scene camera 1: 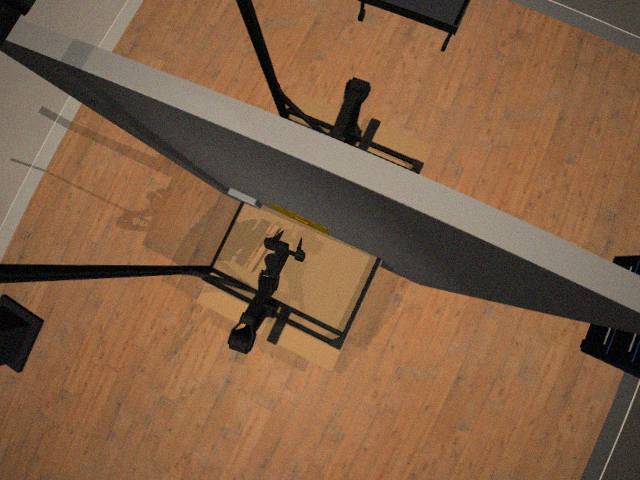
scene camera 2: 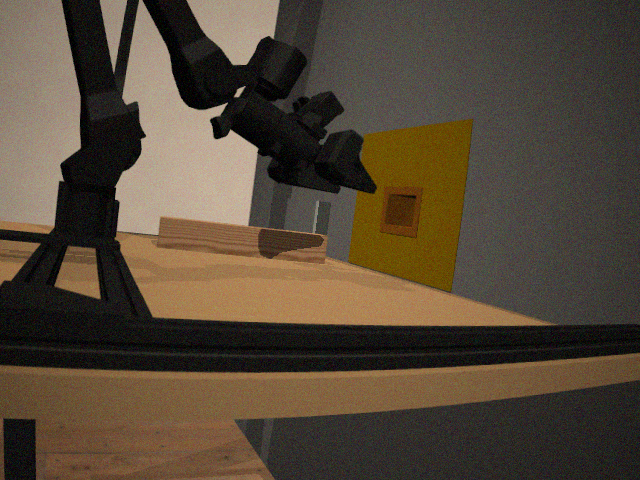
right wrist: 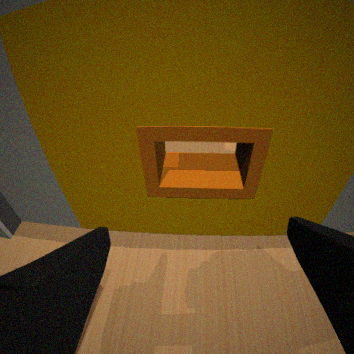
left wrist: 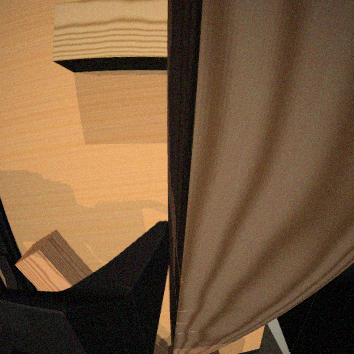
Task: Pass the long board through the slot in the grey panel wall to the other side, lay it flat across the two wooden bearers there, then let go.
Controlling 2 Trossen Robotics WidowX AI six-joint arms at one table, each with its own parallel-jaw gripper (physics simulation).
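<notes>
The long board (left wrist: 265,140) fills the right of the left wrist view, very near the camera. My left gripper (left wrist: 208,227) is shut on it; one black fingertip shows at its left side, the other is mostly hidden. The board seems raised off the table. The orange-framed slot (scene camera 2: 385,211) (right wrist: 202,193) sits in a yellow plate (scene camera 2: 439,206) (right wrist: 200,75) on the grey panel wall (scene camera 1: 361,155) (scene camera 2: 542,155). My right gripper (scene camera 1: 291,236) (scene camera 2: 356,190) (right wrist: 199,232) is open and empty before the slot. A wooden bearer (scene camera 2: 206,237) lies on the table; the second is not clearly distinguishable.
A pale, thick wood block (left wrist: 110,30) stands at the top of the left wrist view; a small brown block (left wrist: 55,262) shows lower left. A light grey upright piece (scene camera 1: 242,196) (scene camera 2: 323,217) (right wrist: 7,215) stands by the wall. The right arm's table (scene camera 1: 325,268) has a black frame.
</notes>
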